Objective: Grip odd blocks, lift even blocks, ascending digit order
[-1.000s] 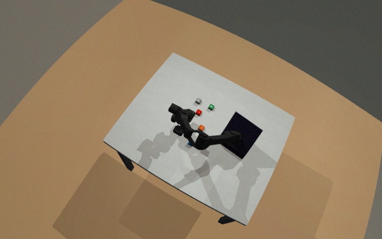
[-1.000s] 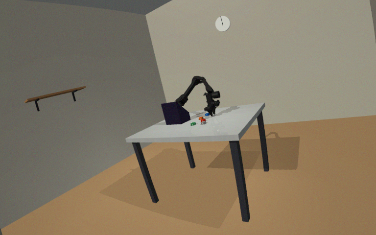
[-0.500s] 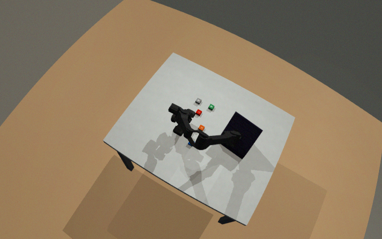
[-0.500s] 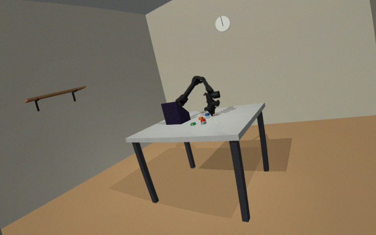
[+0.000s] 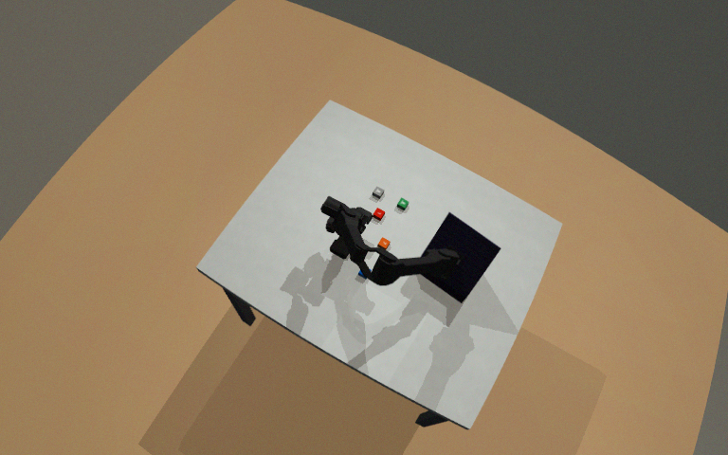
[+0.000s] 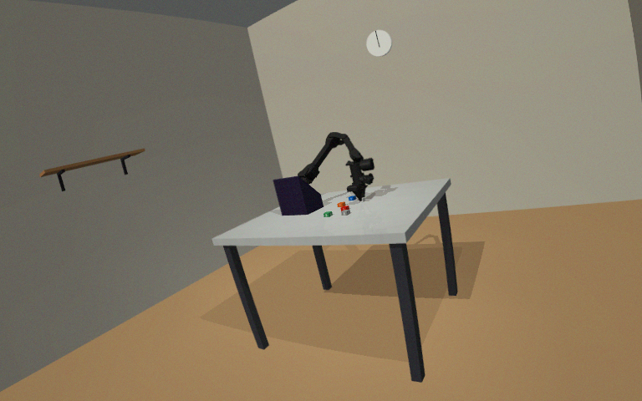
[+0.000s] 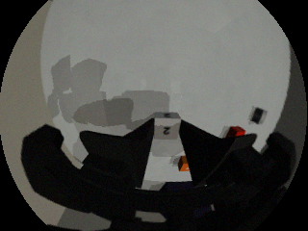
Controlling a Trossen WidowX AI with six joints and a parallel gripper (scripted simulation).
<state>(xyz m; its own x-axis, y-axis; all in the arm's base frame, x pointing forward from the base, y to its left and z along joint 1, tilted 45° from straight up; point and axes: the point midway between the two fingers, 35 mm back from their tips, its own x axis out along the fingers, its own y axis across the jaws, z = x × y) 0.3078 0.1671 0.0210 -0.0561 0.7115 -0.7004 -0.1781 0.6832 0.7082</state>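
Now: gripper tip 110 mm past the blue block and 50 mm to the right of it. Round my gripper tip: red block: 150 mm to the right; white block: 10 mm behind; orange block: 90 mm behind, 80 mm to the right.
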